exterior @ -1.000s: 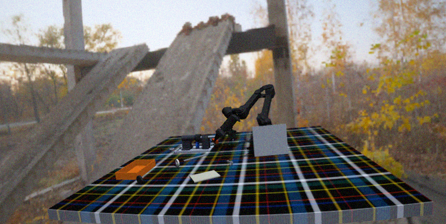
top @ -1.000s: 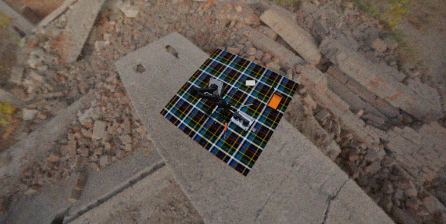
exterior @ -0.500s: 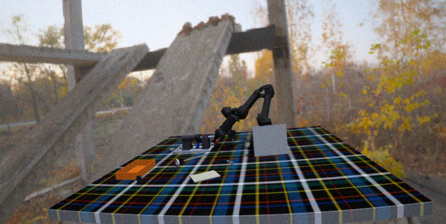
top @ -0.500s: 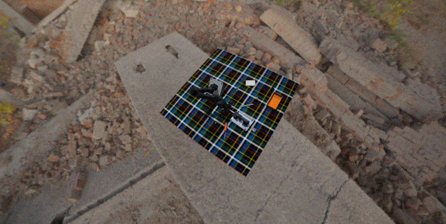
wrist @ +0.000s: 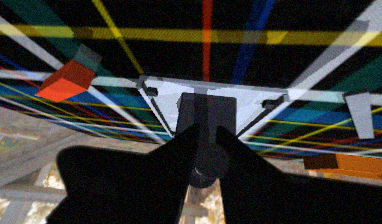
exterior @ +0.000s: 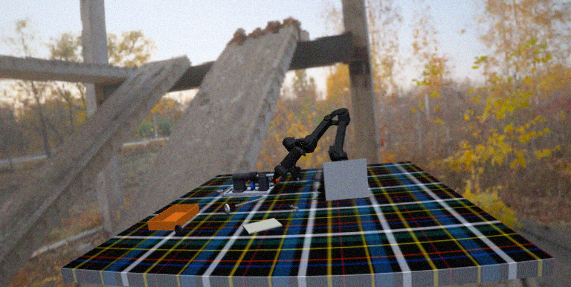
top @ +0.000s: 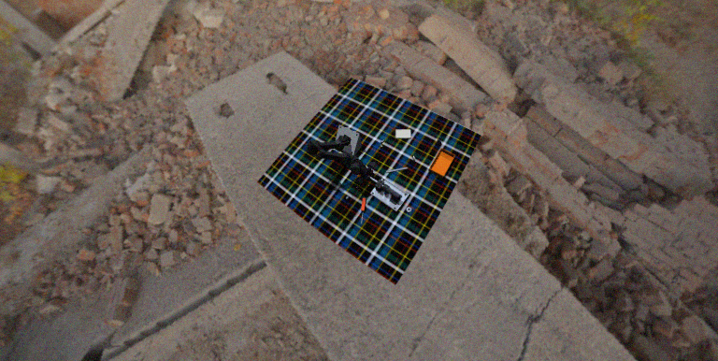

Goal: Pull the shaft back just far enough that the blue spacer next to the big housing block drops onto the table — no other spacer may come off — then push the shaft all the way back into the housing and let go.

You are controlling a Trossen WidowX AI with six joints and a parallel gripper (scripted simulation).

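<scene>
Right now my gripper tip is 6 cm short of the shaft and 2 cm below it. Round my gripper tip: orange tray: 41 cm to the left, 33 cm ahead, 5 cm below; pale flat pad: 48 cm to the left, 5 cm below, 5 cm behind; blue spacer: 11 cm ahead, 3 cm below.
</scene>
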